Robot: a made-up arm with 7 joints.
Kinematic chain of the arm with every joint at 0, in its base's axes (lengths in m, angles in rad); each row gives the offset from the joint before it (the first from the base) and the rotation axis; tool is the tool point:
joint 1: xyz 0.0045 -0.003 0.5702 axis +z
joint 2: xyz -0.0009 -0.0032 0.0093 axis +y
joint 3: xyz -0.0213 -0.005 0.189 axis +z
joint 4: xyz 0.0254 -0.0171 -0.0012 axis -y
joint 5: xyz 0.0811 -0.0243 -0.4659 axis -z
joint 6: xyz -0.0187 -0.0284 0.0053 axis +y
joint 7: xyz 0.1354 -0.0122 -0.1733 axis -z
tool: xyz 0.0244 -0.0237 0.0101
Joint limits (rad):
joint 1: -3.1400..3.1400
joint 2: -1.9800..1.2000
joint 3: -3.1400..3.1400
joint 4: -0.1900..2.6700
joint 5: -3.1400..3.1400
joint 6: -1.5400..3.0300
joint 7: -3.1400..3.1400
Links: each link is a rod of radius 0.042 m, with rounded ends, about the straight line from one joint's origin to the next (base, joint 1, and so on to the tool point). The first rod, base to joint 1, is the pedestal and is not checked.
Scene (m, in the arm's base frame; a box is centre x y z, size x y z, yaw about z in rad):
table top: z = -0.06
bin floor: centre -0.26 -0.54 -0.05 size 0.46 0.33 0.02 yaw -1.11
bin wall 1: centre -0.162 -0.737 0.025 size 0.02 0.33 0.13 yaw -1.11
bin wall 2: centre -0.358 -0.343 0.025 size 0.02 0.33 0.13 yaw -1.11
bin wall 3: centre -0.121 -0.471 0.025 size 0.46 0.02 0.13 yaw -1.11
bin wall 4: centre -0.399 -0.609 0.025 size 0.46 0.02 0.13 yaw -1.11
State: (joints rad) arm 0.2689 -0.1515 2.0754 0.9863 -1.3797 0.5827 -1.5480
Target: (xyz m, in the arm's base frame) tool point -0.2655 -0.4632 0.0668
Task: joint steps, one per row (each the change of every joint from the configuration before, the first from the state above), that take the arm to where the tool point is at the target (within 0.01 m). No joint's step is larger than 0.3 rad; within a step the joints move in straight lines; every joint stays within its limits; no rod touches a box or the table.
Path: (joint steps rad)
1: 0.1789 -0.0814 0.2463 -0.0048 -0.0260 -0.1071 0.0147
2: 0.1789 -0.0814 0.2463 -0.0048 -0.0260 -0.1071 0.0147
3: 0.1789 -0.0814 0.2462 -0.0048 -0.0260 -0.1072 0.0147
4: 0.1789 -0.0815 0.2463 -0.0047 -0.0259 -0.1071 0.0148
5: 0.0272 -0.2118 0.0398 0.1590 0.0552 0.1857 0.0270
6: 0.0271 -0.2118 0.0397 0.1591 0.0552 0.1858 0.0270

